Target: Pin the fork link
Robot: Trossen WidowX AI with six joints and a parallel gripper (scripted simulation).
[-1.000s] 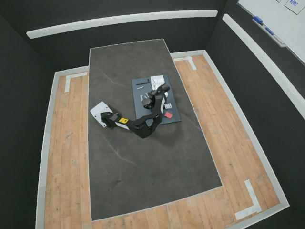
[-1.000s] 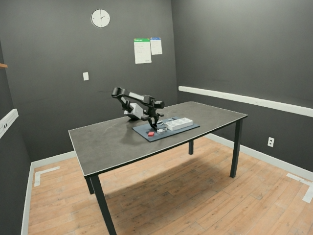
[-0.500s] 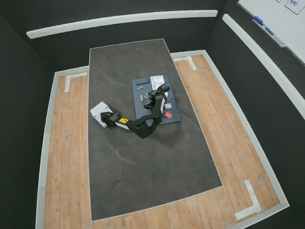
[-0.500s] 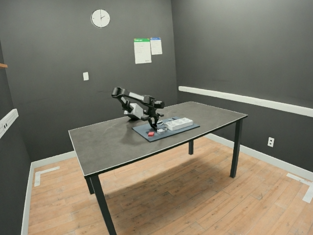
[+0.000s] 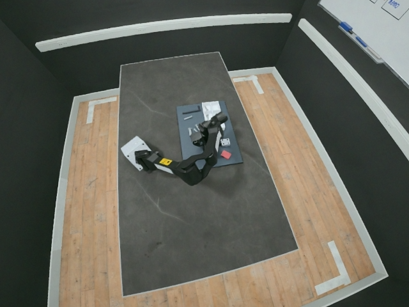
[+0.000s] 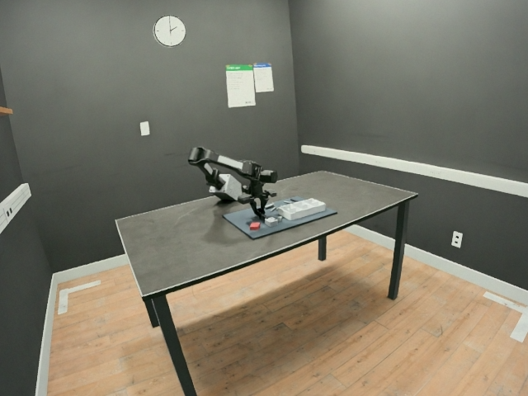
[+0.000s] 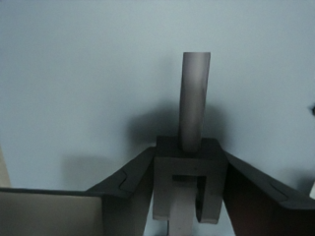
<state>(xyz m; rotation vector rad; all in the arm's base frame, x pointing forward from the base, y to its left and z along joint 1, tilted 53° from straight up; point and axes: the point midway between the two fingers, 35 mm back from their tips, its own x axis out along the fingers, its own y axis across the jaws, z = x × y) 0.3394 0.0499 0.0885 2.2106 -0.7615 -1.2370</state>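
The eye plate lies 4 cm ahead of my hand, 1 cm to the right of it and 4 cm below it. From my hand the other things lie so: grey block: 11 cm ahead, 3 cm to the right, 4 cm below; then red block: 8 cm ahead, 10 cm to the right, 5 cm below; then blue-grey mat: 5 cm ahead, 9 cm to the left, 6 cm below.
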